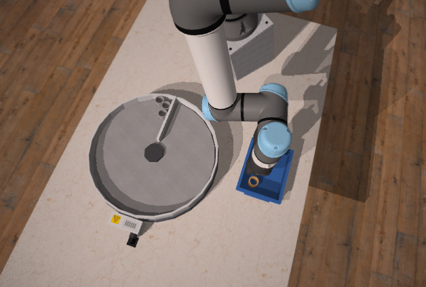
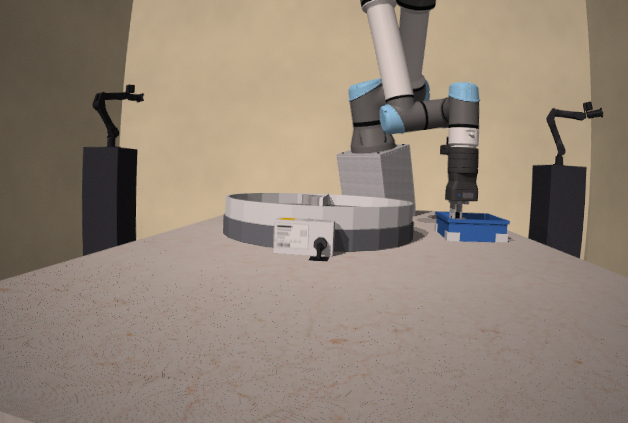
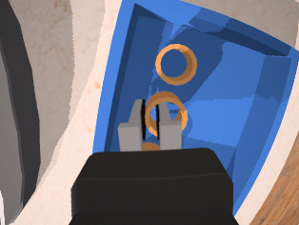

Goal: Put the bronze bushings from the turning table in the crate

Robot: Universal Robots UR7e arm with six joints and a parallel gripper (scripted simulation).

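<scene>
Now: hand 3 cm to the right of the blue crate, 2 cm above it and 1 cm short of it. Also, from my hand: grey turning table: 33 cm to the right, 5 cm ahead, 1 cm above.
</scene>
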